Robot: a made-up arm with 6 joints.
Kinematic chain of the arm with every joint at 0, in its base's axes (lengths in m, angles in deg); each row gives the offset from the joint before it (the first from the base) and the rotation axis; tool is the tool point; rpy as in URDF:
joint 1: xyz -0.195 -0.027 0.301 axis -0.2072 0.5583 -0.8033
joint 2: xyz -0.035 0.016 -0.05 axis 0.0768 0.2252 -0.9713
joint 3: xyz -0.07 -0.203 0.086 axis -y
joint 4: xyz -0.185 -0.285 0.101 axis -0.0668 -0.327 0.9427
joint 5: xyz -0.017 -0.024 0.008 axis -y
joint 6: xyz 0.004 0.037 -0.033 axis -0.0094 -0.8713 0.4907
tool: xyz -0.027 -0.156 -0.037 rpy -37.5 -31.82 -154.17
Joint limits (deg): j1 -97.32..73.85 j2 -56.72..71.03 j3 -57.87..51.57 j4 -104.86..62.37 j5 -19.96..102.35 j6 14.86..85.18
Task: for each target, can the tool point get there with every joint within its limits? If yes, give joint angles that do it. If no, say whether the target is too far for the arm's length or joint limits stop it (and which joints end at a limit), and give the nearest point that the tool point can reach.
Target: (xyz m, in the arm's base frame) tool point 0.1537 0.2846 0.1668
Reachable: no: joint limits stop it (at a limit: joint 1, joint 3, joint 4, joint 5) | nearest point 0.3263 0.0432 0.4577 | short by 0.416 m
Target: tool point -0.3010 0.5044 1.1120
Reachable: no: too far | nearest point -0.2837 0.3886 0.9116 | short by 0.232 m
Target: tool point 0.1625 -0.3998 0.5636
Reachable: yes | joints -54.09 -22.13 -42.08 19.72 25.74 75.95
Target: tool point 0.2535 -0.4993 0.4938
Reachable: yes | joints -50.22 -37.96 8.80 -18.40 76.11 29.89
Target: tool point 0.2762 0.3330 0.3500
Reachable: no: joint limits stop it (at a limit: joint 1, joint 2, joint 3, joint 5) | nearest point 0.3361 0.0911 0.5078 | short by 0.295 m
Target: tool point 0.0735 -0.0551 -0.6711
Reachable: no: too far | nearest point -0.0403 -0.3975 -0.2294 | short by 0.570 m
